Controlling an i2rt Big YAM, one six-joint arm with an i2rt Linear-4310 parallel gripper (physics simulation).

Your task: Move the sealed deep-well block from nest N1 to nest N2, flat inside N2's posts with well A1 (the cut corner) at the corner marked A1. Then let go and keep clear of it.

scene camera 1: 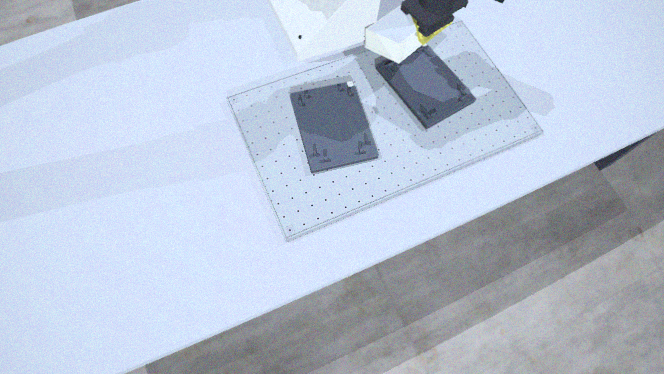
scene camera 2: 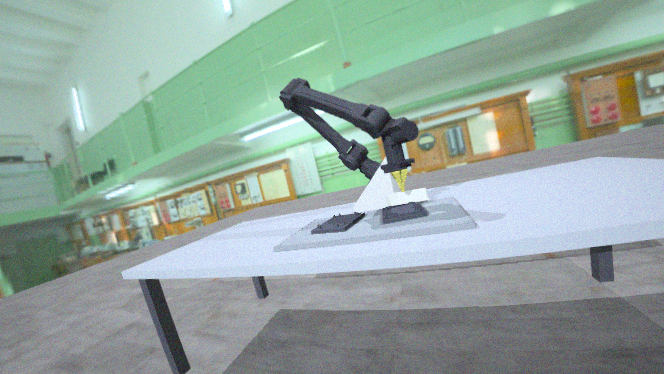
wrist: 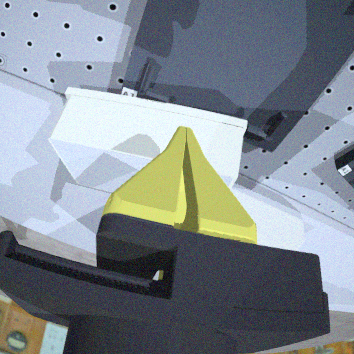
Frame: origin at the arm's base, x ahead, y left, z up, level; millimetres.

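Seen in the pictures: gripper, between the fingertips: (scene camera 1: pixel 421 42) (scene camera 2: pixel 403 191) (wrist: pixel 181 134); arm's base, origin of its link: (scene camera 2: pixel 378 174).
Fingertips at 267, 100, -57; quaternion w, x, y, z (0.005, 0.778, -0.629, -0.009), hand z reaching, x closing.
Note:
Pixels of each thing's top centre, then the offset from my fingertips to it, as dx, dy, dz. "spot": a spot on its surface instead. Level surfaces: height alone.
- white sealed block, centre of its top: (wrist: pixel 137 194) (scene camera 1: pixel 405 18) (scene camera 2: pixel 403 188) -64, +2, +1
- right dark nest, centre of its top: (wrist: pixel 256 32) (scene camera 1: pixel 426 79) (scene camera 2: pixel 401 207) +56, -12, -39
- small A1 label, a spot on its surface: (wrist: pixel 128 93) spot: -24, +34, -45
- left dark nest, centre of its top: (scene camera 1: pixel 333 120) (scene camera 2: pixel 338 218) +67, -216, -35
- white A1 label, a spot on its surface: (scene camera 1: pixel 349 84) spot: +3, -150, -45
- clear perforated plate, centre of its top: (scene camera 1: pixel 387 112) (scene camera 2: pixel 369 220) +82, -111, -56
- white table, height of its surface: dz -70
- second nest's corner with its label, a spot on its surface: (wrist: pixel 344 170) spot: +2, -149, -45
The white sealed block (scene camera 1: pixel 389 41) (wrist: pixel 140 119) (scene camera 2: pixel 416 194) sits askew at the far end of the right dark nest (scene camera 1: pixel 429 88) (wrist: pixel 228 53) (scene camera 2: pixel 402 212), partly over its edge rather than flat between the posts. A small A1 label (wrist: pixel 128 93) shows at that nest's corner, just behind the block. The left dark nest (scene camera 1: pixel 332 125) (scene camera 2: pixel 338 222) is empty, with a white A1 label (scene camera 1: pixel 349 84) at its far right corner. My gripper (scene camera 1: pixel 425 35) (scene camera 2: pixel 400 182) (wrist: pixel 181 134) hangs just above the block's near side, its yellow fingers pressed together with nothing between them.
Both nests sit on a clear perforated plate (scene camera 1: pixel 417 158) on the white table (scene camera 1: pixel 115 185). The robot's white base (scene camera 1: pixel 320 27) stands just behind the plate. The second nest's corner with its label (wrist: pixel 344 170) shows at the wrist view's right edge.

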